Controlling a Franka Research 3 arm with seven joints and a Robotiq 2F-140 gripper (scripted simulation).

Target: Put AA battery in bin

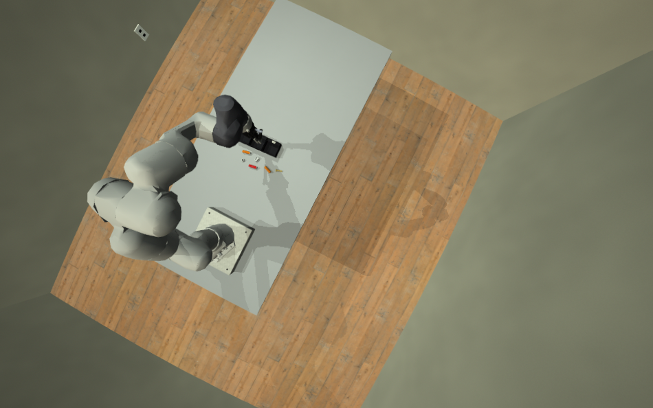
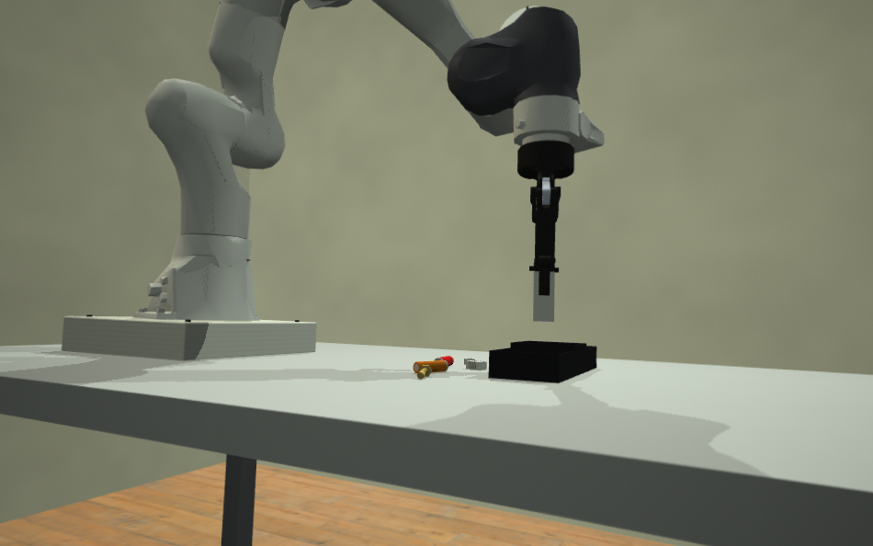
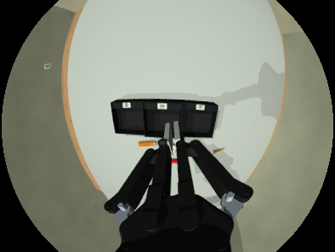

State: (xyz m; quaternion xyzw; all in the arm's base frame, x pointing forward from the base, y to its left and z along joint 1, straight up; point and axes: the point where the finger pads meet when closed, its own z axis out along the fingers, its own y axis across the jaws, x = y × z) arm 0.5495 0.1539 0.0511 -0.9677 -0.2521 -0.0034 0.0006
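The black bin is 8 cm below my hand and 2 cm to the left of it. Also, from my hand: grey part: 9 cm below, 9 cm behind, 2 cm to the right; then yellowish bolt: 16 cm to the right, 10 cm below, 7 cm behind; then red cylinder: 14 cm behind, 9 cm below, 4 cm to the right.
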